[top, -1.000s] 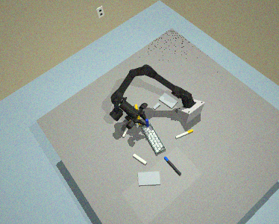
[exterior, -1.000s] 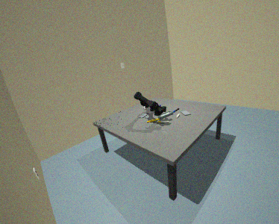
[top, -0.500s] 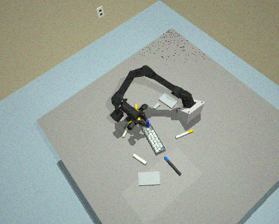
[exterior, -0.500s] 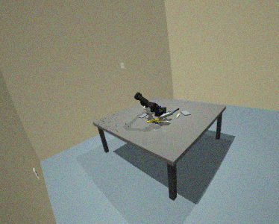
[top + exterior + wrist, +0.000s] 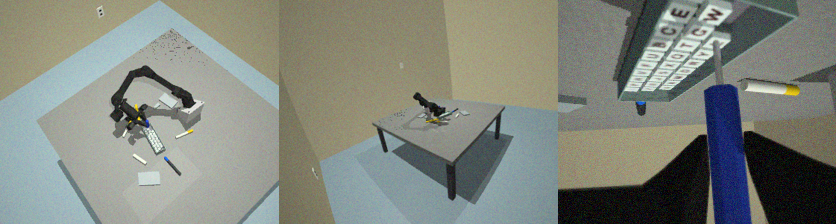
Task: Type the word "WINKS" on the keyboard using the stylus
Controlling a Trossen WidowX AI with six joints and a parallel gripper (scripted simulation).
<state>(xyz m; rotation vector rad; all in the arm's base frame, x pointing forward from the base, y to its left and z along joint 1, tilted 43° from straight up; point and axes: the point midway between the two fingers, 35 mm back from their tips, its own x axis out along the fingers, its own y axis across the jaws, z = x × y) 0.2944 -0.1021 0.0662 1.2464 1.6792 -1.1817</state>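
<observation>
The white stick lies 17 cm ahead of my gripper tip, 11 cm to the left of it and 8 cm below it. The rest, counted from my gripper tip: grey stylus tip 5 cm below; yellow pen 3 cm behind, 13 cm to the right, 8 cm below; blue stylus 1 cm below.
</observation>
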